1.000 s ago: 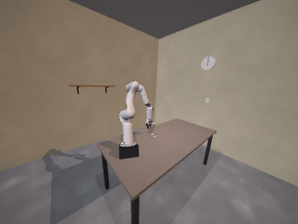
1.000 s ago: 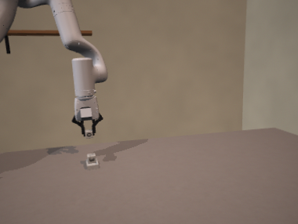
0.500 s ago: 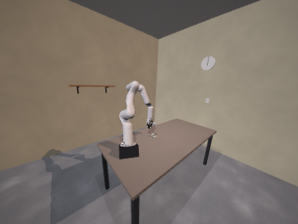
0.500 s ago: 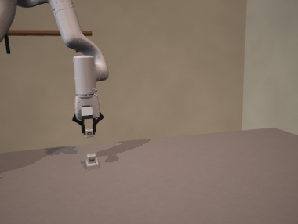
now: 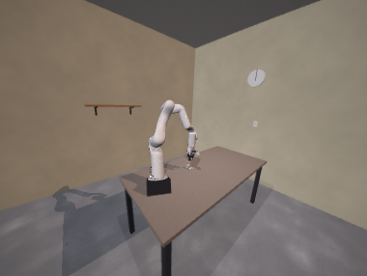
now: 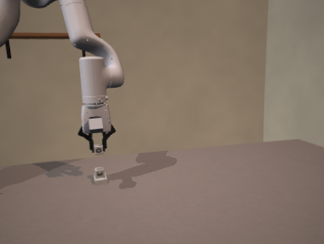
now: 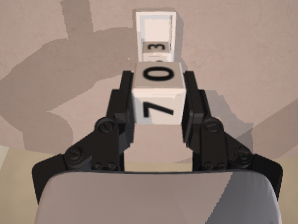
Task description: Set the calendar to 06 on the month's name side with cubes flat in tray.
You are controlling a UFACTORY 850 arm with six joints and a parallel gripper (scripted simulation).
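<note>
The white number cube is 110 mm below my hand, 30 mm to the left of it and 10 mm behind it. The rest, counted from my hand: white calendar tray (130 mm below, 20 mm to the left).
</note>
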